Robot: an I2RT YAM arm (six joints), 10 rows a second.
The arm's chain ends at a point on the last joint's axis. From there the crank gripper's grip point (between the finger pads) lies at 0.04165 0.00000 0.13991 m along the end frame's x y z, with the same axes.
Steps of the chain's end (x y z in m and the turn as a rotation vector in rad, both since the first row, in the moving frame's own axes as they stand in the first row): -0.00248, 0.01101, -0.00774, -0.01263, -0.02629, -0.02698; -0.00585, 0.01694, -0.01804, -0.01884, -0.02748, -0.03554; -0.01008, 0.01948, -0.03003, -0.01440, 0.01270, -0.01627; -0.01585, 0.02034, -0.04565, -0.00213, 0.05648, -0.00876
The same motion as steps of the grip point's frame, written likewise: -0.00616, 0.01171, -0.00670, -0.01263, -0.02629, -0.02698; -0.00969, 0.01817, -0.01696, -0.01884, -0.02748, -0.03554; -0.00830, 0.02080, -0.03058, -0.01440, 0.01270, -0.01627; -0.00802, 0.02024, -0.04822, -0.00213, 0.05648, -0.00876
